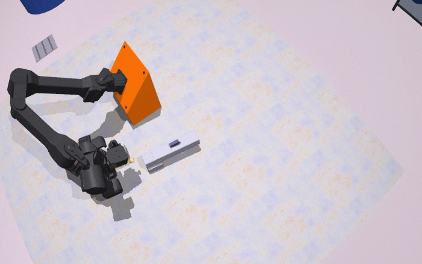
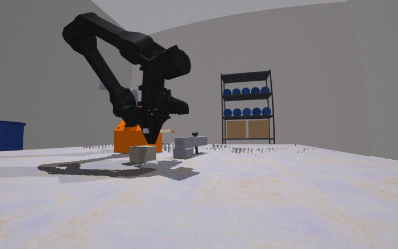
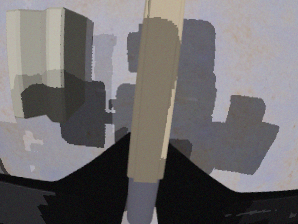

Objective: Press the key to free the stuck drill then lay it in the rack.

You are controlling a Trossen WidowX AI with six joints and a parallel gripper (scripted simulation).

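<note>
The cream collar is 10 mm ahead of my gripper tip, 40 mm to the left of it and 30 mm above it. Also, from my gripper tip: dark blue key 60 mm ahead, 220 mm to the left; then grey rack block 60 mm behind, 50 mm to the left, 30 mm below.
</note>
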